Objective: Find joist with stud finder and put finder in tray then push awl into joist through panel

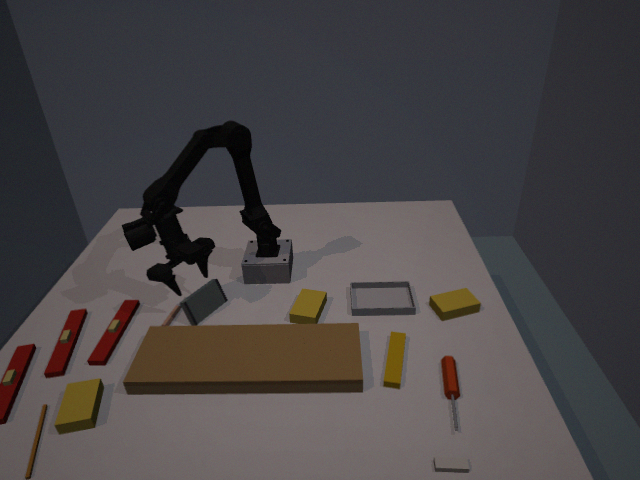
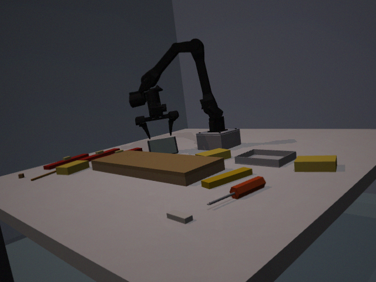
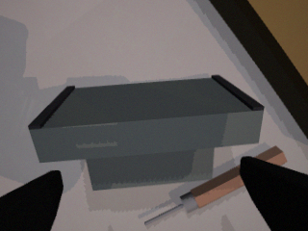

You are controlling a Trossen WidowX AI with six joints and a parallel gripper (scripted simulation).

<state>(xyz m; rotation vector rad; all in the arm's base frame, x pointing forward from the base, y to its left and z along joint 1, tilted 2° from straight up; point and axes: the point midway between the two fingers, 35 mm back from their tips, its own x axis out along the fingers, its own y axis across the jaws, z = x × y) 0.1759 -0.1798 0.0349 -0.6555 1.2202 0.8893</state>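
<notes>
Now: the stud finder 50 mm below my gripper tip, 10 mm to the left of it and 10 mm behind it. From my gripper tip the other things lie so: thin stick: 420 mm ahead, 210 mm to the right, 70 mm below; awl: 70 mm below, 60 mm to the right, 10 mm ahead; grey tray: 500 mm to the left, 60 mm below, 40 mm behind.
</notes>
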